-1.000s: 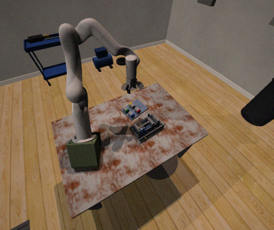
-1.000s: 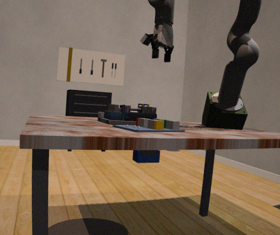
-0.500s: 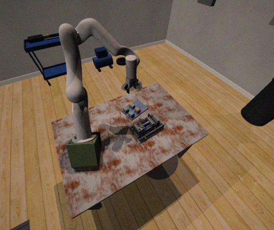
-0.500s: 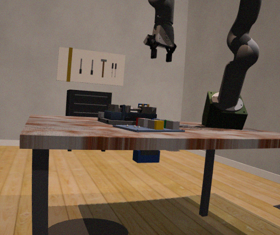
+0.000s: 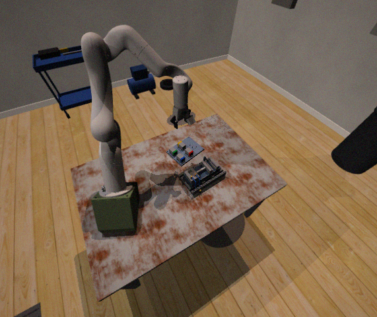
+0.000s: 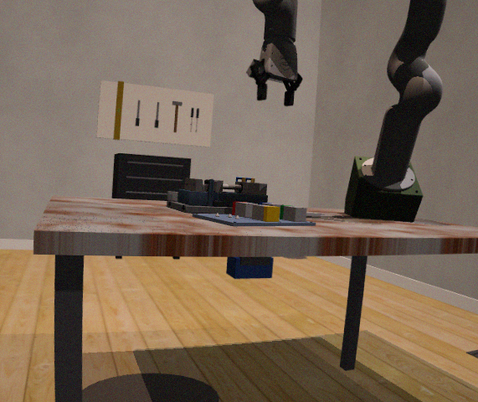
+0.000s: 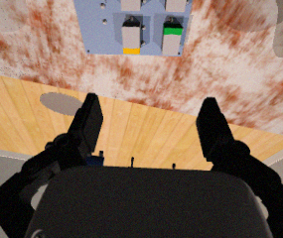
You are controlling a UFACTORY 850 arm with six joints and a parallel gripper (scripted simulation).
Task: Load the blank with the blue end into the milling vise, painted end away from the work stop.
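The blue-ended blank is 290 mm below my hand, 60 mm to the right of it and 30 mm behind it. Also, from my hand: yellow-ended blank (290 mm below, 60 mm to the left, 30 mm ahead); then green-ended blank (290 mm below, 60 mm behind, 30 mm to the left); then red-ended blank (290 mm below, 50 mm ahead, 30 mm to the right).
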